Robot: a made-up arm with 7 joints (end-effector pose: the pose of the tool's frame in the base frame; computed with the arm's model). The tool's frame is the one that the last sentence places. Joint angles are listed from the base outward.
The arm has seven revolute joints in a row. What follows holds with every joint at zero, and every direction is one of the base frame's.
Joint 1 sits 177.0 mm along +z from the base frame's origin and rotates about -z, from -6.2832 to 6.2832 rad.
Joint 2 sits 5.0 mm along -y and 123.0 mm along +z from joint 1 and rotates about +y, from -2.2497 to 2.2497 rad.
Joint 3 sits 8.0 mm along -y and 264.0 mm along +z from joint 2 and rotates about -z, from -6.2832 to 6.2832 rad.
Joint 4 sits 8.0 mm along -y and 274.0 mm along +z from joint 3 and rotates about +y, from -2.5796 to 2.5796 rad.
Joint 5 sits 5.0 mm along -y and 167.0 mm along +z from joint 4 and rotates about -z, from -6.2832 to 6.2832 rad.
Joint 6 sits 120.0 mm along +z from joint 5 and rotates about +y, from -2.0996 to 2.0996 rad.
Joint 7 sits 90.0 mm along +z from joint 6 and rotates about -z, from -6.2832 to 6.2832 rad.
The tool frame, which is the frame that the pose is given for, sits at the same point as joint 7; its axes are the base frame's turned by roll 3.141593, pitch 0.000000 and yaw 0.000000 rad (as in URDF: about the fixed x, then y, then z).
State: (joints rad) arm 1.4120 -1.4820 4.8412 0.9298 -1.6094 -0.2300 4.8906
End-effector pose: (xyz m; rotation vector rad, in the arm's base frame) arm 0.1585 0.7870 0.4391 -1.0508 -2.1014 1.5005
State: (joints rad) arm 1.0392 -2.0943 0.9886 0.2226 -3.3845 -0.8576 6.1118
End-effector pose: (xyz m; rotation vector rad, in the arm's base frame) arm -0.5092 0.6119 -0.0608 0.7273 1.7335 0.0888
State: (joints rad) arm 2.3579 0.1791 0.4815 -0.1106 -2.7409 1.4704 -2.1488
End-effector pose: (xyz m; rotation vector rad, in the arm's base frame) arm 0.0019 -0.0822 1.1262 -0.8248 -1.5074 0.5931
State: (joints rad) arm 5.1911 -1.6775 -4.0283 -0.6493 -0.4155 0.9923 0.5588
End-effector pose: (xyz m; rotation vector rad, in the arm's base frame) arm -0.4742 -0.7162 0.3164 -1.4218 0.7407 0.6997
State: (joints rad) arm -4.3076 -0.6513 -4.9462 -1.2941 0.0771 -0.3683 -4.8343
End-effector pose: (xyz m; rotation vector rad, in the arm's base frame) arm 0.4878 0.2743 0.7262 -1.4759 -0.5163 1.5379
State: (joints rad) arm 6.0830 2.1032 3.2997 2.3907 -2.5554 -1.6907 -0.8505
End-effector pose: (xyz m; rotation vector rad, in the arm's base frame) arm 0.2880 0.1296 0.2608 1.2975 0.3377 1.7779
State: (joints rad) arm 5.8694 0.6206 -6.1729 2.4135 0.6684 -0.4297 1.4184
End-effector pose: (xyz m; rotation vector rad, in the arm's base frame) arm 0.3621 0.1238 0.3744 0.4498 -0.2186 -0.6869
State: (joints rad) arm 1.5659 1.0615 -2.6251 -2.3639 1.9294 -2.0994 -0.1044
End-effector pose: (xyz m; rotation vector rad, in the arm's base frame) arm -0.1563 -0.4026 0.3700 0.0476 2.4244 0.3664
